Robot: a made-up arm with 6 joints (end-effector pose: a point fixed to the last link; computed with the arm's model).
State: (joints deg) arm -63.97 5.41 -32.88 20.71 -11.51 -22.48
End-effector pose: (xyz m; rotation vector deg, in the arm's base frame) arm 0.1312 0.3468 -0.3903 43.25 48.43 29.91
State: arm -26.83 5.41 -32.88 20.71 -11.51 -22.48
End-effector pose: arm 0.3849 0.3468 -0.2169 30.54 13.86 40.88
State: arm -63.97 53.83 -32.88 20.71 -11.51 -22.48
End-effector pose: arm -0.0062 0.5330 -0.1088 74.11 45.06 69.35
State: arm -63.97 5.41 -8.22 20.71 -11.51 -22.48
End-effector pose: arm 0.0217 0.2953 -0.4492 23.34 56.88 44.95
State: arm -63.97 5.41 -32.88 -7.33 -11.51 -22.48
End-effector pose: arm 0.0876 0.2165 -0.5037 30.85 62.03 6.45
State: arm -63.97 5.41 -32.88 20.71 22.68 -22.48
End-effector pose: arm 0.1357 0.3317 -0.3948 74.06 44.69 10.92
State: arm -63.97 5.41 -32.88 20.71 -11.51 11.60
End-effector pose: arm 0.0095 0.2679 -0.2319 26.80 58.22 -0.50
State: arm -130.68 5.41 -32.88 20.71 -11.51 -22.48
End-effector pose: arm -0.3746 0.3468 -0.2301 60.57 109.54 1.39
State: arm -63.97 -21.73 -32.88 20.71 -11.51 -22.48
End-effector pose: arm 0.1647 0.1528 -0.4589 25.38 47.60 8.40
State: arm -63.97 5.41 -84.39 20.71 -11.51 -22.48
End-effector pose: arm 0.3714 0.2741 -0.2806 79.88 25.86 -4.36
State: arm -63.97 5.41 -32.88 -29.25 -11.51 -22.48
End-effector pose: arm 0.0224 0.0992 -0.5430 20.16 70.94 -12.26
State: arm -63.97 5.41 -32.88 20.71 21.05 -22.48
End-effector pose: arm 0.1356 0.3324 -0.3944 72.63 44.94 11.88
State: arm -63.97 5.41 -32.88 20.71 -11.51 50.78
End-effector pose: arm -0.0847 0.3198 -0.0110 5.84 65.02 -35.45
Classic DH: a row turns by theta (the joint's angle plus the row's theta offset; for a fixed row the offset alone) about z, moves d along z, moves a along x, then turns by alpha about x. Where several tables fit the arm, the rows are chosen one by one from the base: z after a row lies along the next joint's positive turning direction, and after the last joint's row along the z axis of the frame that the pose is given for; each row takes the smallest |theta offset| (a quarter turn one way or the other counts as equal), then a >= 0, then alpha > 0; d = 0 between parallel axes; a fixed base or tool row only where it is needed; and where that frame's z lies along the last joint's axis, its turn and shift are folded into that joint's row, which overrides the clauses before.
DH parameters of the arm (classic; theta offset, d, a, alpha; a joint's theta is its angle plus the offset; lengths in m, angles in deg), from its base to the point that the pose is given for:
base (fixed): 0 0.074 0 90
joint 1: 0 -0.0916 0.1111 -90
joint 2: -90 -0.0296 0.0903 90
joint 3: 0 -0.0931 -0.0075 -90
joint 4: 0 -0.2314 -0.0814 -90
joint 5: 0 0.2521 -0.3717 -90
joint 6: 6.54 0 0.3664 180
tool (fixed): 96.54 0.0201 0 0

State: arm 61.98 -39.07 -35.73 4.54 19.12 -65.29
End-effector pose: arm 0.3380 -0.1230 0.7523 15.61 -102.64 47.34
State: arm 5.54 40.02 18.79 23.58 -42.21 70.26
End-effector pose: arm 0.0545 0.0201 -0.4208 -30.03 -57.17 -4.70
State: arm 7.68 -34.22 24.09 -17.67 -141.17 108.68
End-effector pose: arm -0.2143 -0.3381 -0.4057 146.31 83.71 35.02
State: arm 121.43 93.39 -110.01 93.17 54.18 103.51
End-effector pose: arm -0.0218 -0.1519 0.4745 -55.39 28.32 65.59
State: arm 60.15 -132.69 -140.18 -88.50 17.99 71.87
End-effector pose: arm -0.2589 -0.1649 -0.0920 -130.10 -51.76 -64.23
